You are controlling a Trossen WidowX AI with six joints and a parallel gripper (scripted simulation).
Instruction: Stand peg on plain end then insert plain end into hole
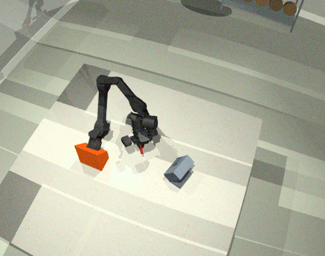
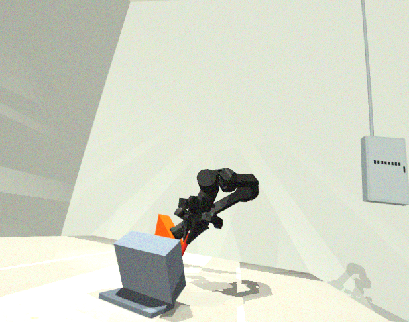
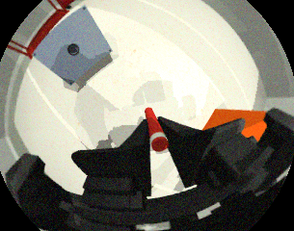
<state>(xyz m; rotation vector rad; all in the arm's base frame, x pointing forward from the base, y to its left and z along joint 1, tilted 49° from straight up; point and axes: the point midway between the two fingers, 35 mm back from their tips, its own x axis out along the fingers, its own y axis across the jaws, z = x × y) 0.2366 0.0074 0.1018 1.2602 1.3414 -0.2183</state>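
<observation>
My gripper tip is 220 mm short of the grey-blue panel block, 50 mm to the left of it and 40 mm above it. The rest, counted from my gripper tip: red peg (10 mm to the left, 20 mm above).
</observation>
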